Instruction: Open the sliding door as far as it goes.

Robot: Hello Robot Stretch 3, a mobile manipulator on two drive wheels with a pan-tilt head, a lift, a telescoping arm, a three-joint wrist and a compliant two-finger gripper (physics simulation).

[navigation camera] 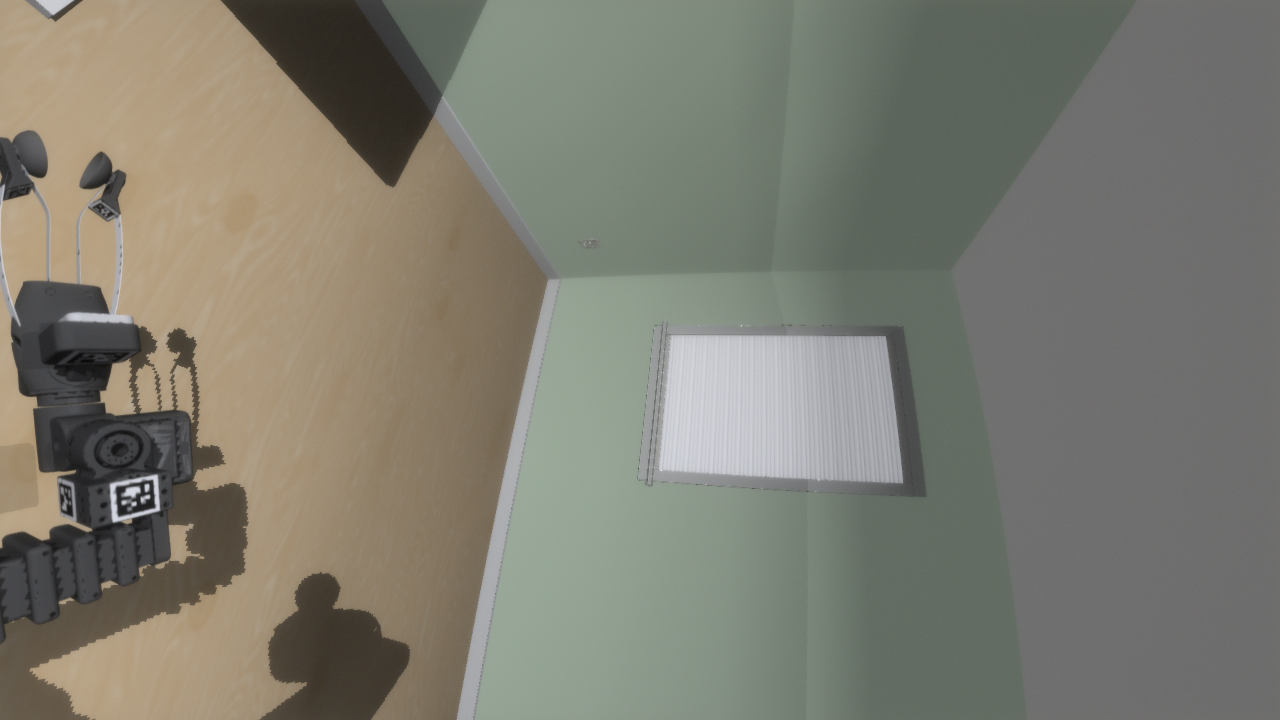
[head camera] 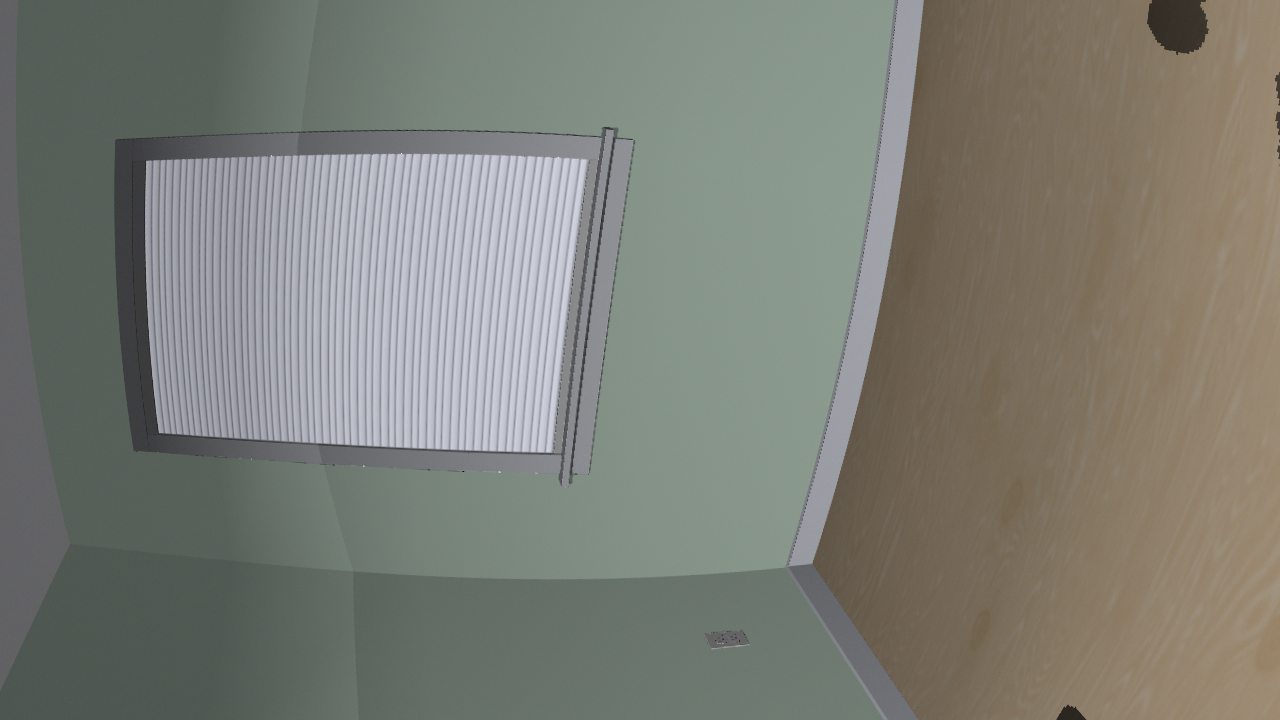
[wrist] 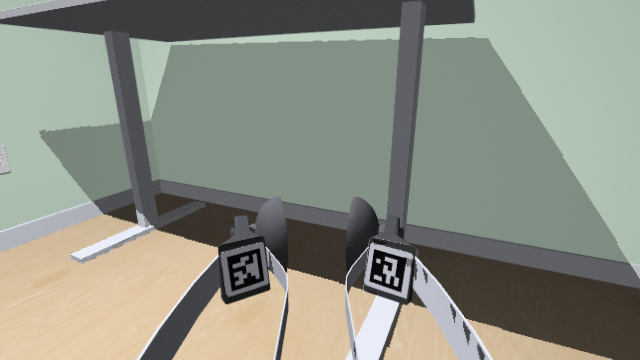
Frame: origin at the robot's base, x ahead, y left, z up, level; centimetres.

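Seen in the pictures: gripper, between the fingertips: (navigation camera: pixel 65 142) (wrist: pixel 317 222).
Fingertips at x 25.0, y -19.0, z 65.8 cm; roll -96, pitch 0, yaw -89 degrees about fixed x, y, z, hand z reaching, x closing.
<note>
A point is followed by its place in that frame.
The sliding door does not show in any of the three views. My gripper (navigation camera: pixel 64 162) {x 25.0, y -19.0, z 65.8 cm} (wrist: pixel 317 222) {x 25.0, y -19.0, z 65.8 cm} is open, with a gap between its two dark rounded fingertips and no object between them. In the navigation view it is at the left edge, above the wooden floor. In the wrist view it points towards the space under a table, with the fingertips in front of the shadowed floor and wall.
A window with a white pleated blind (head camera: pixel 358 300) {x -18.1, y -220.4, z 138.4 cm} (navigation camera: pixel 778 407) {x -19.4, y -220.0, z 144.4 cm} is on a green wall. A table (wrist: pixel 300 20) {x 127.9, y -12.0, z 92.5 cm} on grey legs stands near the walls in the wrist view. A wall outlet (head camera: pixel 726 638) {x 69.8, y -223.9, z 40.2 cm} (navigation camera: pixel 588 242) {x 70.3, y -222.6, z 40.0 cm} (wrist: pixel 4 160) shows too. White baseboards edge the wooden floor (head camera: pixel 1029 358) {x -6.7, y -147.7, z 0.0 cm}.
</note>
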